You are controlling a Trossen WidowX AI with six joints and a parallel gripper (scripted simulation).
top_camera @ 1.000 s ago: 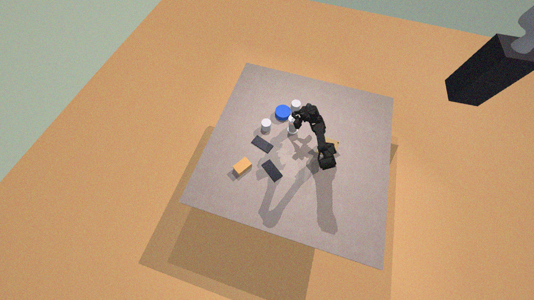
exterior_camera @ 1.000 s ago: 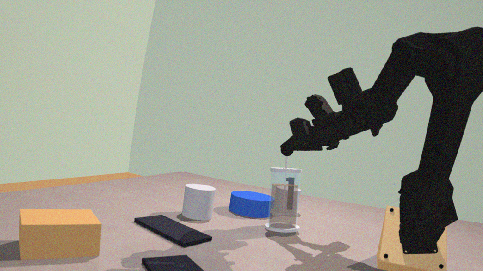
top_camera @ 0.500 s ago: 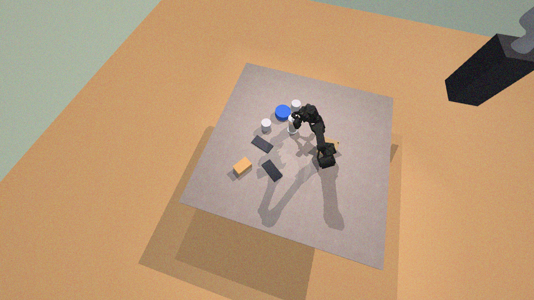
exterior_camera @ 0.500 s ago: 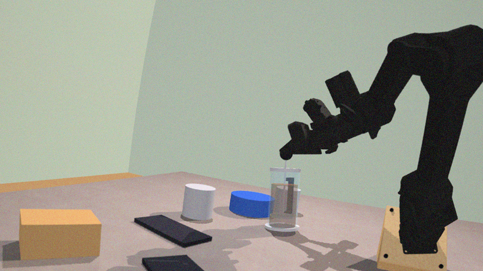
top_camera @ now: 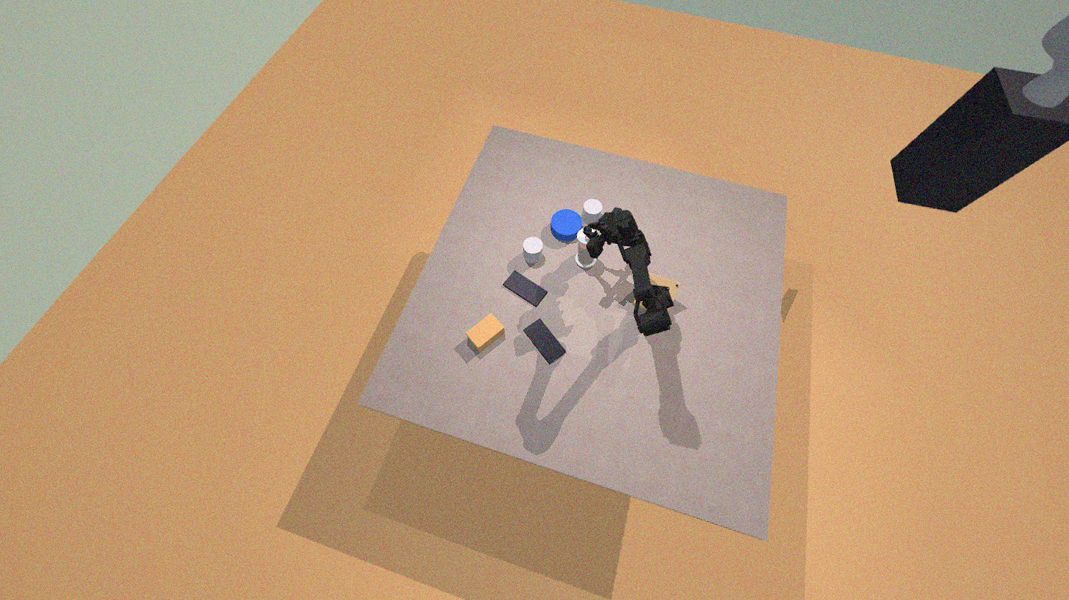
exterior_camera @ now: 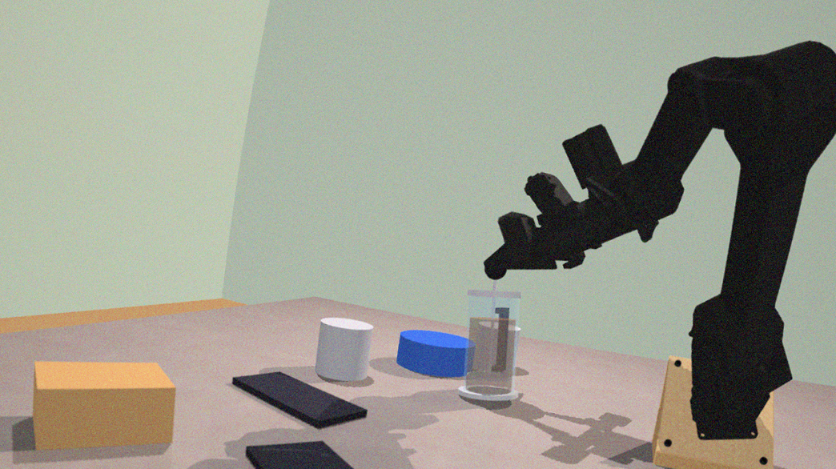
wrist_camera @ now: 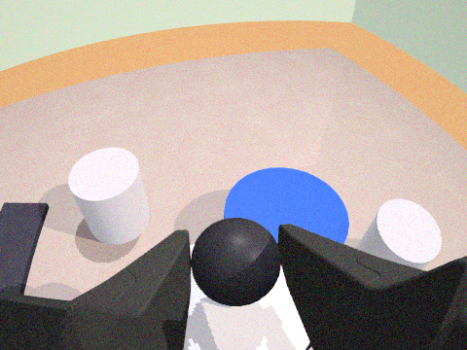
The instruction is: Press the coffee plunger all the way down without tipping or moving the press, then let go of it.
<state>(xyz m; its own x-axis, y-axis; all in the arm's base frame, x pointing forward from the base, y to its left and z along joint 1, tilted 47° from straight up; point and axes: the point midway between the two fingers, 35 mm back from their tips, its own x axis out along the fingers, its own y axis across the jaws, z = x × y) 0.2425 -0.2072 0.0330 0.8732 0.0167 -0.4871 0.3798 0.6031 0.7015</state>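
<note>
Now: the coffee press 90 mm below my gripper tip, 20 mm behind it and 10 mm to the right of it.
</note>
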